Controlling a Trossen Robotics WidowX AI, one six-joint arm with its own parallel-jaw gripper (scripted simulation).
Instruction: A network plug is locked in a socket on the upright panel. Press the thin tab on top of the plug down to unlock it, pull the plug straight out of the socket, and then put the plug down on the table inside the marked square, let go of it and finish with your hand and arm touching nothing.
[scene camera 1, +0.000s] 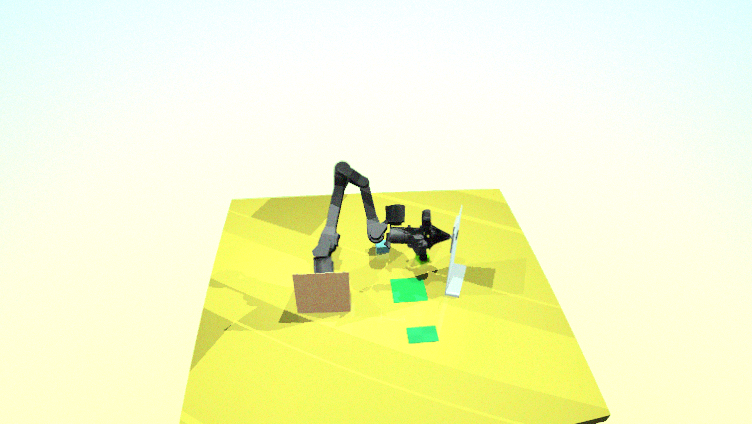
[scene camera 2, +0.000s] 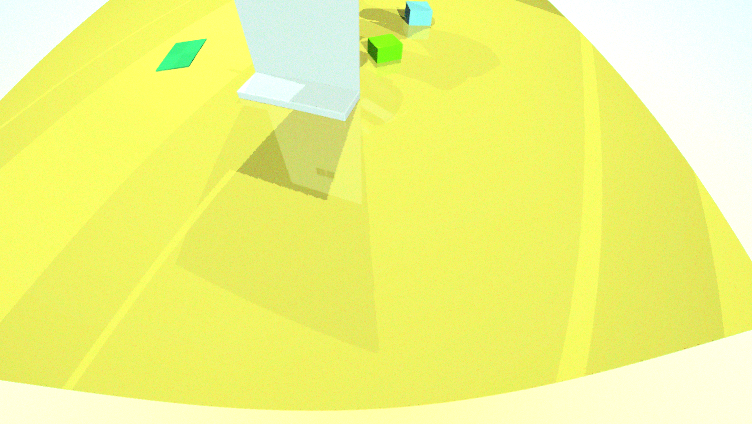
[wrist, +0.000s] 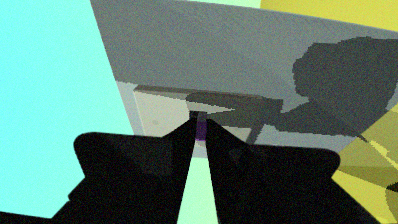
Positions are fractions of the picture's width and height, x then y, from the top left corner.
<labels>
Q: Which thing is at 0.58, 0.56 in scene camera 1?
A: My gripper.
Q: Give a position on a socket plate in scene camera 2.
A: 0.41, 0.15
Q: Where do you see a socket plate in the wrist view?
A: At 0.73, 0.36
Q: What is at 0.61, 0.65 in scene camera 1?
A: A socket plate.
</labels>
